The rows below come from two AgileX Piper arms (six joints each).
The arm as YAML. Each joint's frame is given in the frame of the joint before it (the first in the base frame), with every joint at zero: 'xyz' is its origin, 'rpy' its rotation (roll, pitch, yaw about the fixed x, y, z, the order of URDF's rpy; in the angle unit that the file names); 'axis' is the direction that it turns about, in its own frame. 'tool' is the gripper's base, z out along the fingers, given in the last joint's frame.
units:
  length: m
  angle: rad
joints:
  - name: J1
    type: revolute
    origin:
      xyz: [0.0, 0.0, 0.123]
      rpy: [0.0, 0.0, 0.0]
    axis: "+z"
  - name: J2
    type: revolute
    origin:
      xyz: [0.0, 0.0, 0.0]
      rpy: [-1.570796, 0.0, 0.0]
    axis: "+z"
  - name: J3
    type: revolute
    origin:
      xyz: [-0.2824, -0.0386, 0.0]
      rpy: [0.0, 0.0, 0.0]
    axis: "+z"
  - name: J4
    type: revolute
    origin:
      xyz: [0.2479, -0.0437, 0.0]
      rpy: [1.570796, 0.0, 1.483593]
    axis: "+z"
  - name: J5
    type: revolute
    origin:
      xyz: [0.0, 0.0, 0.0]
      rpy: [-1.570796, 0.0, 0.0]
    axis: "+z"
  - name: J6
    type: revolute
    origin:
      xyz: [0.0, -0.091, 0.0]
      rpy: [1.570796, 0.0, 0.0]
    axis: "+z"
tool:
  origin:
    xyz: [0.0, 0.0, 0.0]
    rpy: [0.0, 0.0, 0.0]
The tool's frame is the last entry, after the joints.
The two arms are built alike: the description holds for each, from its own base.
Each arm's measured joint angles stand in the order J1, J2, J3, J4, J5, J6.
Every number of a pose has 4 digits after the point. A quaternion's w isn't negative.
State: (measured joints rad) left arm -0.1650 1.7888 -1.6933 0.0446 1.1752 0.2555; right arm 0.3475 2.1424 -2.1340 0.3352 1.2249 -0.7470
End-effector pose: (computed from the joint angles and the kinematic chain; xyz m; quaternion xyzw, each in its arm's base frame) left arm 0.3795 -0.0594 0.3261 0.2091 0.9585 0.0305 0.1912; right arm 0.4329 0.1867 0.3031 -0.4826 0.8346 0.1208 0.2365
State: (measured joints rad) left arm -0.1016 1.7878 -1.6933 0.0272 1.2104 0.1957; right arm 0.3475 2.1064 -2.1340 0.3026 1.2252 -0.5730
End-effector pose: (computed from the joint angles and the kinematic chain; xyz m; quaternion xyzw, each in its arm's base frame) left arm 0.3792 -0.0363 0.3252 0.1482 0.9731 0.0216 0.1748; right arm 0.4275 0.1820 0.3190 -0.4120 0.8701 0.1234 0.2410
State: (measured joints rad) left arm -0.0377 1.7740 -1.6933 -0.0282 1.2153 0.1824; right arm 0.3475 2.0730 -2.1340 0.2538 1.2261 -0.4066
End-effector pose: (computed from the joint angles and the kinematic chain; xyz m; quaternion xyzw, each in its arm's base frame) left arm 0.3773 -0.0166 0.3303 0.1056 0.9779 -0.0008 0.1805; right arm 0.4225 0.1759 0.3332 -0.3426 0.8990 0.1187 0.2456
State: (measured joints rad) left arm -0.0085 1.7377 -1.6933 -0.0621 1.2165 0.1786; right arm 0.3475 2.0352 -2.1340 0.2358 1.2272 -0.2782
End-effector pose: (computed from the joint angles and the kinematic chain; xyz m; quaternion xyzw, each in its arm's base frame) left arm 0.3697 -0.0084 0.3440 0.0867 0.9760 -0.0138 0.1990; right arm 0.4153 0.1717 0.3499 -0.2862 0.9148 0.1262 0.2557
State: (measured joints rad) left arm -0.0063 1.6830 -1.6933 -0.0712 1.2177 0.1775; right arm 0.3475 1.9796 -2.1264 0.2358 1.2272 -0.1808
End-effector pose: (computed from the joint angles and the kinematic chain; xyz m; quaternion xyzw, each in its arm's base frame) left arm 0.3570 -0.0083 0.3639 0.0849 0.9704 -0.0161 0.2255; right arm 0.4028 0.1672 0.3723 -0.2423 0.9206 0.1406 0.2721
